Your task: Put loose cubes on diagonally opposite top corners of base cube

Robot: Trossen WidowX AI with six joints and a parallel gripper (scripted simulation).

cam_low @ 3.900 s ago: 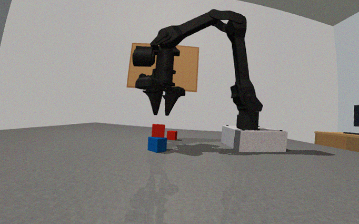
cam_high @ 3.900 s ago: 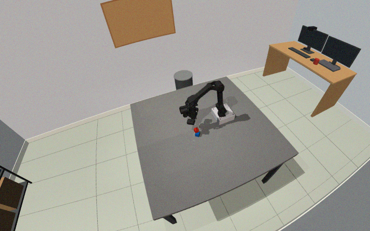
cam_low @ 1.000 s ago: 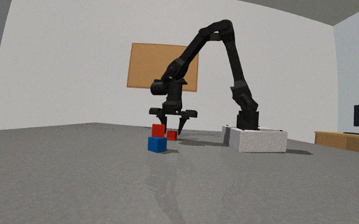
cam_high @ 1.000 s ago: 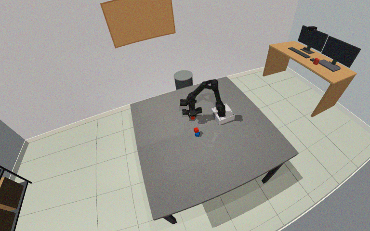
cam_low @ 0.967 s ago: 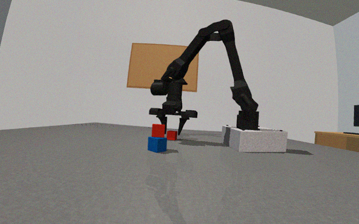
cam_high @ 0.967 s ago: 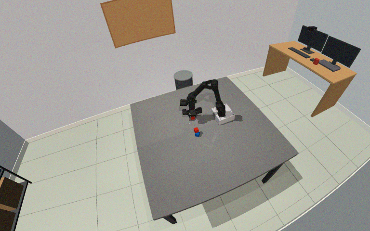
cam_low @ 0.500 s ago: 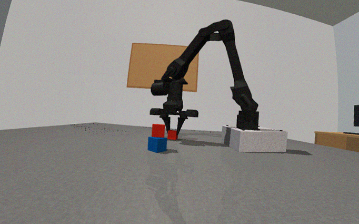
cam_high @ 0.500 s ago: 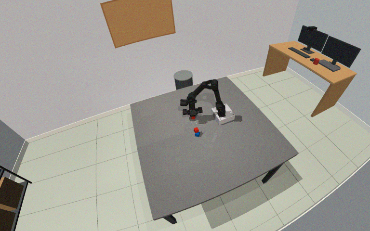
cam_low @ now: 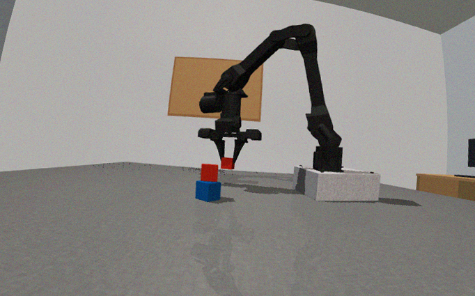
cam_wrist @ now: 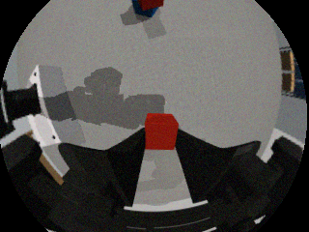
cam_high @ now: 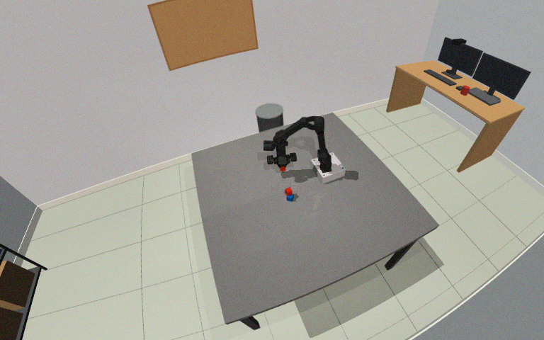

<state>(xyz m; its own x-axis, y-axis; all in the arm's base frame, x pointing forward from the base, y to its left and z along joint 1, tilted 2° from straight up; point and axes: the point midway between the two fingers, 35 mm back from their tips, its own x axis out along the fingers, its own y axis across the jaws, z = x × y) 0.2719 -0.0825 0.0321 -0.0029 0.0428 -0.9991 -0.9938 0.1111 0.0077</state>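
Now: gripper tip 220 mm to the right of the blue cube and 50 mm above it. From my gripper tip the other things lie so: red cube: right at my gripper tip.
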